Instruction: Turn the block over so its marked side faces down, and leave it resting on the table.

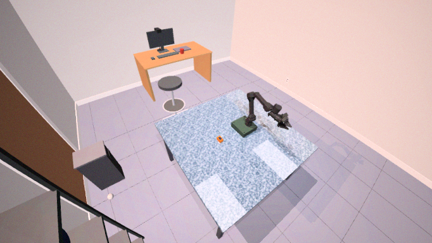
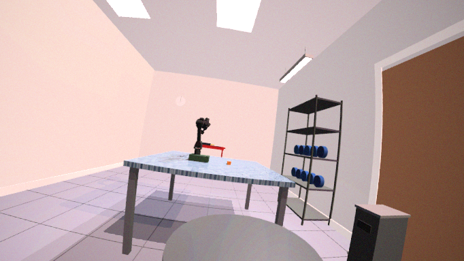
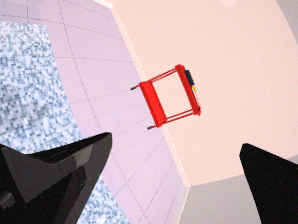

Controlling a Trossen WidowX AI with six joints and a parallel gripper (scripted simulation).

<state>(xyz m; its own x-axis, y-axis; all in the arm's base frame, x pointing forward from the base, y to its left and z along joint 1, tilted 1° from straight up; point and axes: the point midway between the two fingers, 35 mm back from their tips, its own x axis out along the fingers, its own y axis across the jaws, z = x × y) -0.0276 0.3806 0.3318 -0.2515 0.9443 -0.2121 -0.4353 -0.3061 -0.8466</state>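
Now: the orange block 41 cm ahead of my gripper tip, 42 cm to the right of it and 35 cm below it.
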